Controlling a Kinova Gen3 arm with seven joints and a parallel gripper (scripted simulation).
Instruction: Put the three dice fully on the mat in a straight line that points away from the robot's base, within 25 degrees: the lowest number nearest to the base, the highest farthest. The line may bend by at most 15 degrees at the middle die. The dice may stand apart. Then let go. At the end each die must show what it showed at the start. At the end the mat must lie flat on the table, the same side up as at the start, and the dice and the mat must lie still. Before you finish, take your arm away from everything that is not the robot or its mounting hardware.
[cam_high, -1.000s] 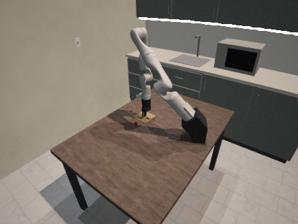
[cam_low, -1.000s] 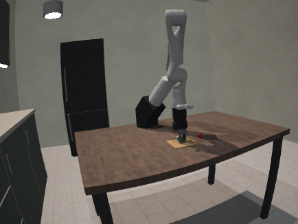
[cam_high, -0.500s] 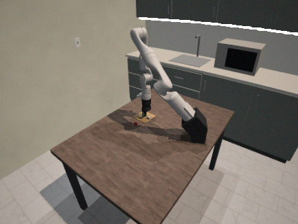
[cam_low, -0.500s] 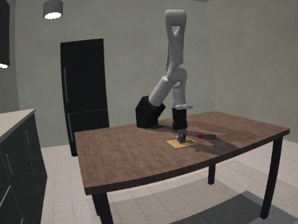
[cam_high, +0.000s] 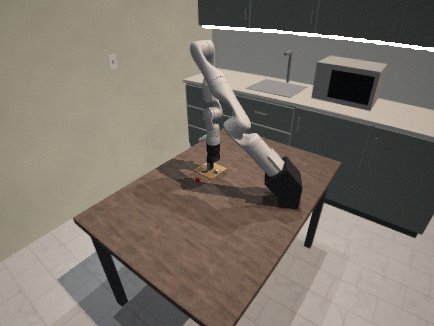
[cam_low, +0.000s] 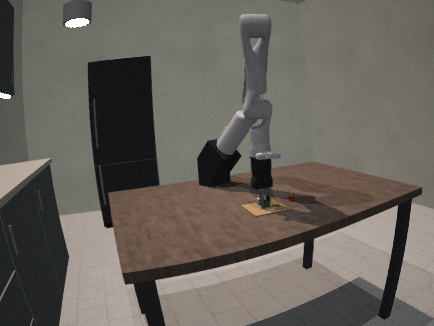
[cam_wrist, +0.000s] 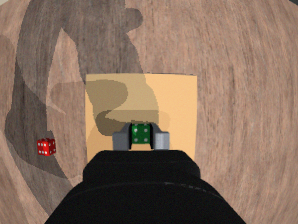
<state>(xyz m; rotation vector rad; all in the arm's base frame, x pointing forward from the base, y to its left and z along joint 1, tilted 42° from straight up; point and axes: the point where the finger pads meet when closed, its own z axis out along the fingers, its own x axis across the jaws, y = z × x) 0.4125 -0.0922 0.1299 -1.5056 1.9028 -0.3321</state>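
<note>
The green die is 10 mm below my hand. From my hand the other things lie so: red die: 130 mm to the left, 20 mm below, 10 mm behind; then white die: 50 mm behind, 10 mm to the left, 10 mm below; then tan mat: 30 mm below.
</note>
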